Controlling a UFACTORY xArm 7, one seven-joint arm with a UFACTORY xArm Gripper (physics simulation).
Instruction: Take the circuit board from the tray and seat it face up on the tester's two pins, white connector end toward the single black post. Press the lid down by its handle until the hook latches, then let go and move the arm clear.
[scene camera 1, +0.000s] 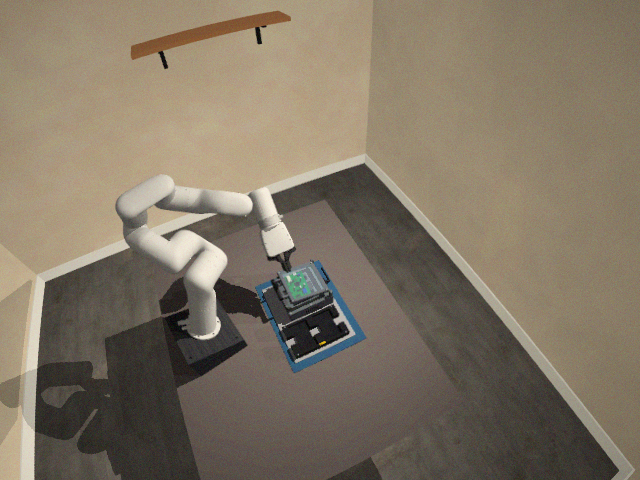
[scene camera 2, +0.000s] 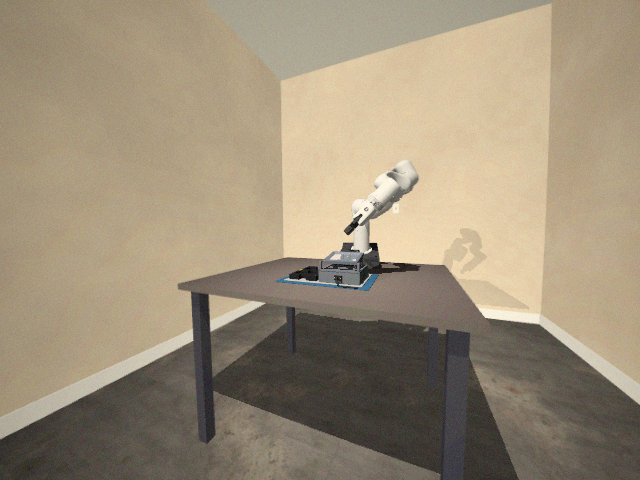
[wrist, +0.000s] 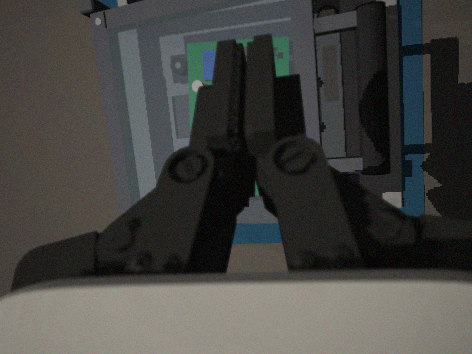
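The circuit board shows green through the clear lid, lying inside the grey tester. A white part sits near one board corner in scene camera 1. In scene camera 2 the lid is tilted, with a gap between it and the tester body. I cannot make out the pins, single black post or hook. The black tray beside the tester holds no board. My gripper is shut and empty, slanted above the tester, apart from the lid.
A black bar on two arms runs along one side of the tester. Tester and tray stand on a blue-edged mat on the table. My arm's dark base stands beside the mat. A wooden wall shelf hangs beyond.
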